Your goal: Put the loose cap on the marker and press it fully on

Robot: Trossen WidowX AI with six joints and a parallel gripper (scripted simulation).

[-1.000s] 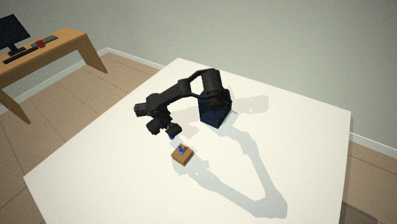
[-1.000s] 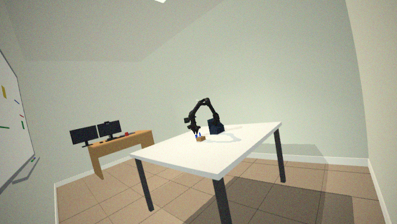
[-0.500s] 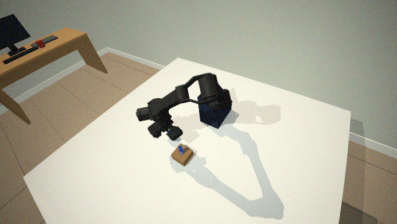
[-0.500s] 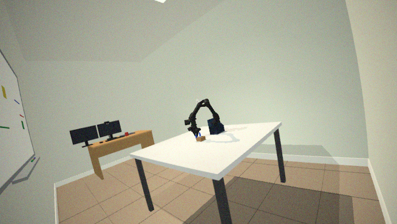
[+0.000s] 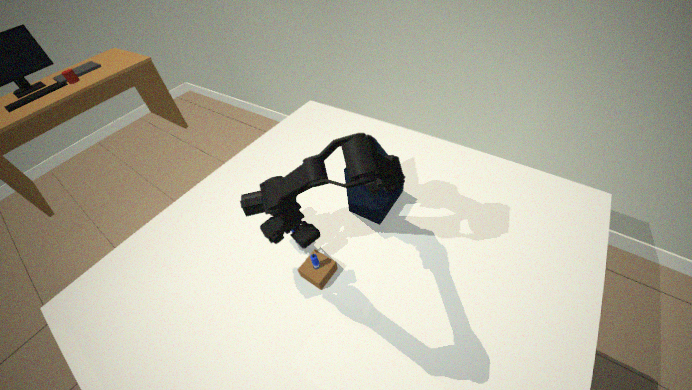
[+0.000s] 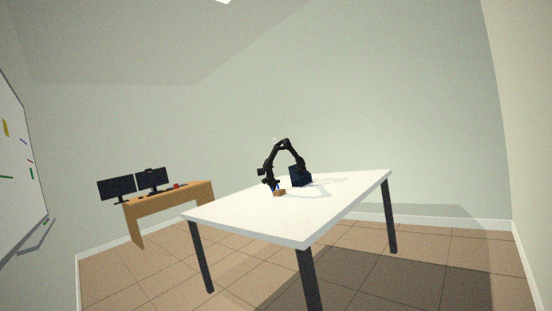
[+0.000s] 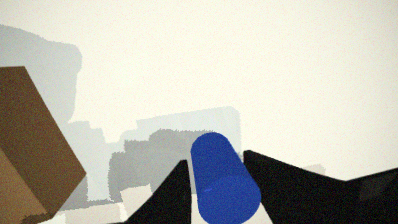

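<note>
My gripper tip is 12 cm to the right of the holder block, 6 cm short of it and 1 cm below it. Also, from my gripper tip: blue marker cap: 1 cm above.
</note>
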